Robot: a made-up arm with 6 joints. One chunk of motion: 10 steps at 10 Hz.
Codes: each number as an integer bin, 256 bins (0 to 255) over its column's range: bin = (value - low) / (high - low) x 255, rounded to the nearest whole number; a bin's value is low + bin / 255 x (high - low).
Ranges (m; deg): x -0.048..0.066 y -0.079..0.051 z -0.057..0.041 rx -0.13..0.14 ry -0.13..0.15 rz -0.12..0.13
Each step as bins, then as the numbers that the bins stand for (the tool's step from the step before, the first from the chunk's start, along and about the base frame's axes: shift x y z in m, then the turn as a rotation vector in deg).
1 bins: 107 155 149 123 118 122
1 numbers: -0.00016 0.00002 0.00026 0.000 0.000 0.000
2 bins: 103 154 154 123 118 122
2 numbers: -0.00195 -0.00049 0.00218 0.000 0.000 0.000
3 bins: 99 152 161 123 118 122
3 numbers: -0.00374 -0.00151 0.00487 0.000 0.000 0.000
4 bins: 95 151 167 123 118 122
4 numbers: -0.00553 -0.00202 0.00718 0.000 0.000 0.000
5 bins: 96 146 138 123 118 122
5 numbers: -0.00508 -0.00457 -0.00396 0.000 0.000 0.000
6 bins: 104 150 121 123 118 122
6 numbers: -0.00151 -0.00253 -0.01050 0.000 0.000 0.000
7 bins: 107 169 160 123 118 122
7 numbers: -0.00016 0.00716 0.00449 0.000 0.000 0.000
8 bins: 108 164 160 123 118 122
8 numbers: 0.00028 0.00461 0.00449 0.000 0.000 0.000
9 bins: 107 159 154 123 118 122
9 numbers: -0.00016 0.00206 0.00218 0.000 0.000 0.000
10 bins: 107 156 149 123 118 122
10 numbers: -0.00016 0.00053 0.00026 0.000 0.000 0.000
